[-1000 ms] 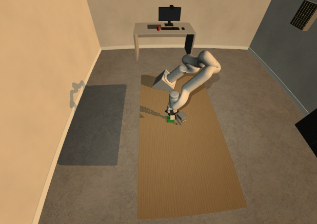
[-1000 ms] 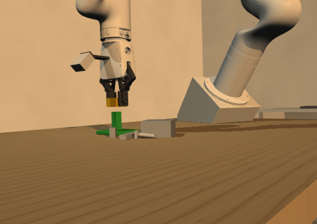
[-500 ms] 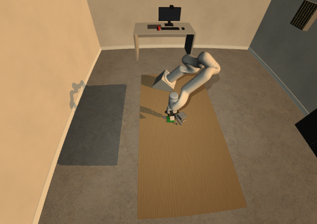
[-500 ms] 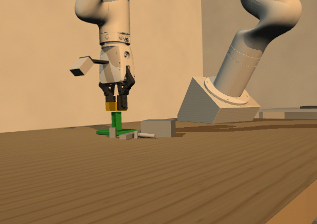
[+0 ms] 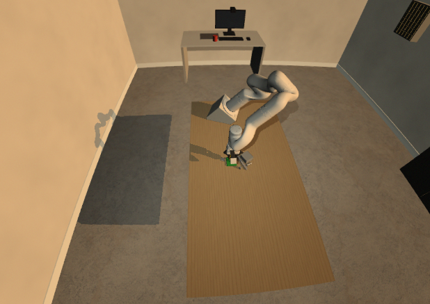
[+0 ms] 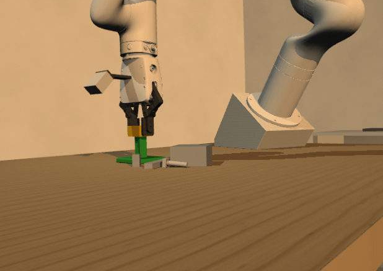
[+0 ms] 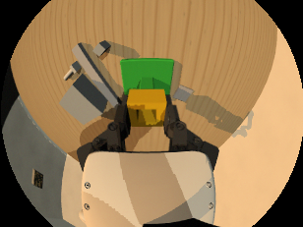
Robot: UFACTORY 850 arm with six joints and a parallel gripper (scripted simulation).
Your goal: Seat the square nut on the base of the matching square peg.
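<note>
My hand is 12 cm to the right of the grey block, 6 cm above it and 5 cm past it.
</note>
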